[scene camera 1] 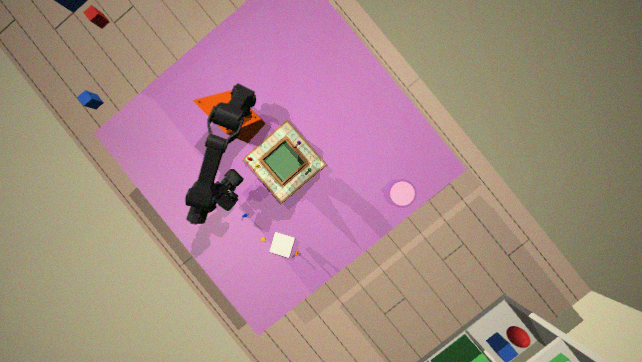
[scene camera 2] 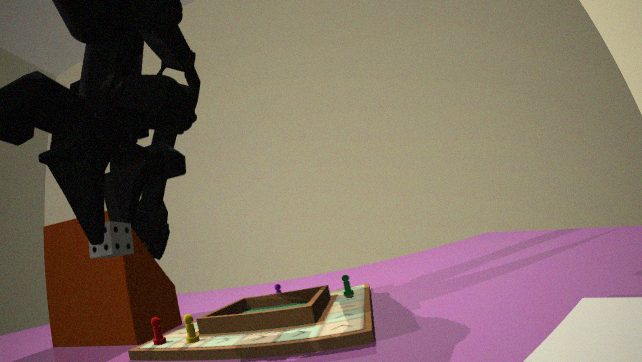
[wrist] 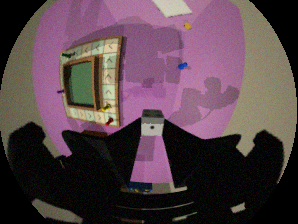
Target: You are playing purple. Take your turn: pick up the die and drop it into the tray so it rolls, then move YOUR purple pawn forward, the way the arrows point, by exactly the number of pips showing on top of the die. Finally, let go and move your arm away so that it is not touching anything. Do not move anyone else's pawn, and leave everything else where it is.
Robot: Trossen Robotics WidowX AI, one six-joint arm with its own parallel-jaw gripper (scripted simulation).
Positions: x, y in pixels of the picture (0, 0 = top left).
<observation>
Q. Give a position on a green tray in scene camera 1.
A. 284, 160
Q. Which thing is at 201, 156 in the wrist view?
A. My gripper.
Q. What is my gripper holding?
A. A white die.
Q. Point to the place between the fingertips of my gripper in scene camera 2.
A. At 110, 244
</observation>
